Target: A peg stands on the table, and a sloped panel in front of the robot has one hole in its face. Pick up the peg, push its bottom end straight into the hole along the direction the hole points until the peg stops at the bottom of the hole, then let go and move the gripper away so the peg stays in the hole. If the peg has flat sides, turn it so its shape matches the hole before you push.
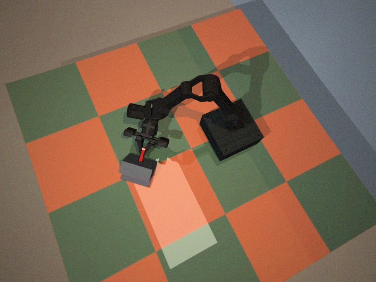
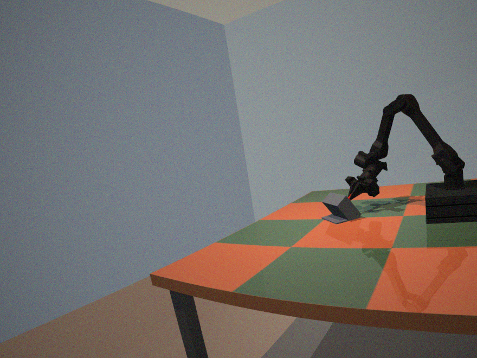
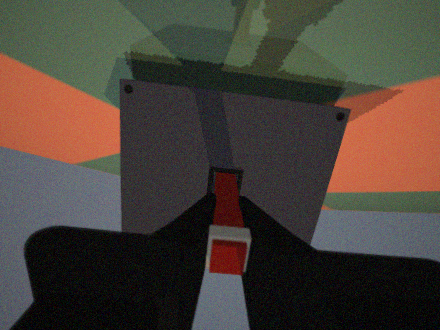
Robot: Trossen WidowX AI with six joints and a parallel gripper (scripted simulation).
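Right now the grey sloped panel is 30 mm to the left of my gripper tip, 30 mm below it and 20 mm ahead of it. Also, from my gripper tip: red square peg 10 mm to the right, 10 mm behind, 10 mm above.
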